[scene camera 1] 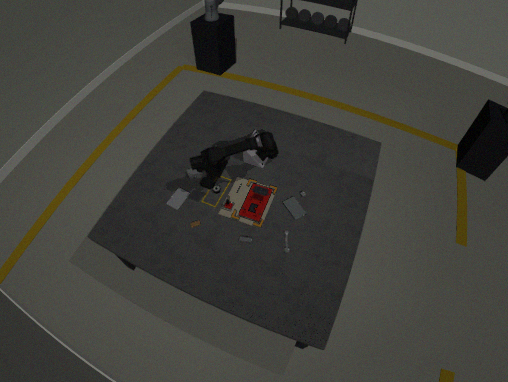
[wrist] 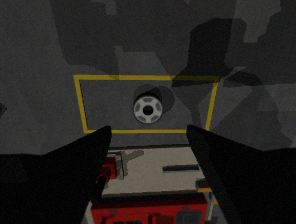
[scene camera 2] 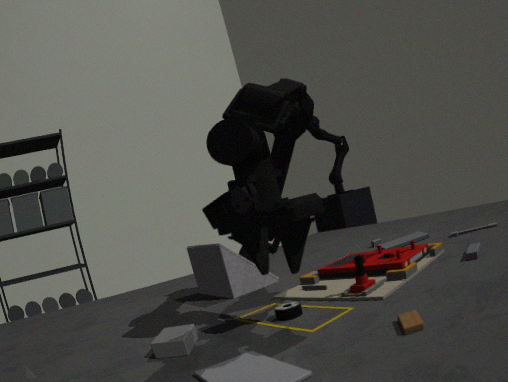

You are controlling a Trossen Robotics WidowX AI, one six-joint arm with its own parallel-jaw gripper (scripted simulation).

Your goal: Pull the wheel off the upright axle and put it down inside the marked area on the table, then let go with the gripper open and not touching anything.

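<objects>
Red fixture (scene camera 1: pixel 258 196), 155 cm from the lens.
</objects>
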